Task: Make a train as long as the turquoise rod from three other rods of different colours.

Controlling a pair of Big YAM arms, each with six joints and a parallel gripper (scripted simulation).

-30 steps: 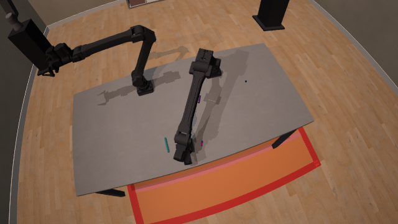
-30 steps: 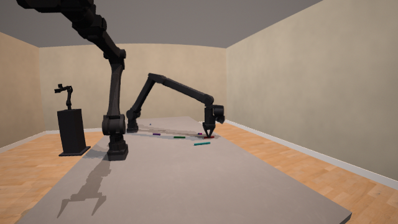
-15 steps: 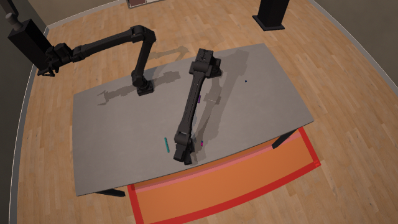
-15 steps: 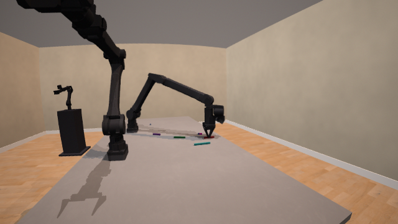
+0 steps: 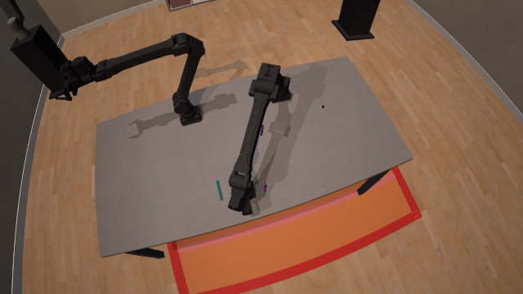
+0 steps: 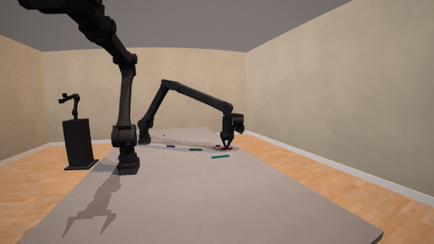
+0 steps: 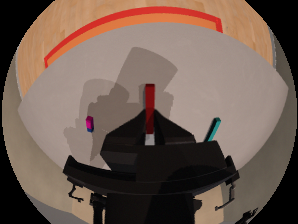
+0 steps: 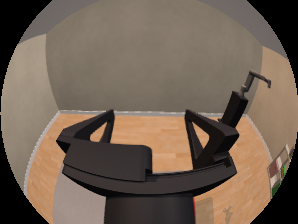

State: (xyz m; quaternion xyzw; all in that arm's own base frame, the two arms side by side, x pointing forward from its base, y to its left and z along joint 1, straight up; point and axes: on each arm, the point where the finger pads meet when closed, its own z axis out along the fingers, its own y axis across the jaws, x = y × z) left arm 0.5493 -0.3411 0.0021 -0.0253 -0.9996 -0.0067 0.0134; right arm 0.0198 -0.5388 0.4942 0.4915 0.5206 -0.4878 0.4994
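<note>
Right now my left hand is 10 cm to the right of the magenta rod, 2 cm past it and 1 cm above it. The rest, counted from my left hand: turquoise rod 11 cm to the right, 7 cm behind, 1 cm below; red rod 1 cm below; green rod 18 cm behind, 6 cm to the left, 1 cm below.
</note>
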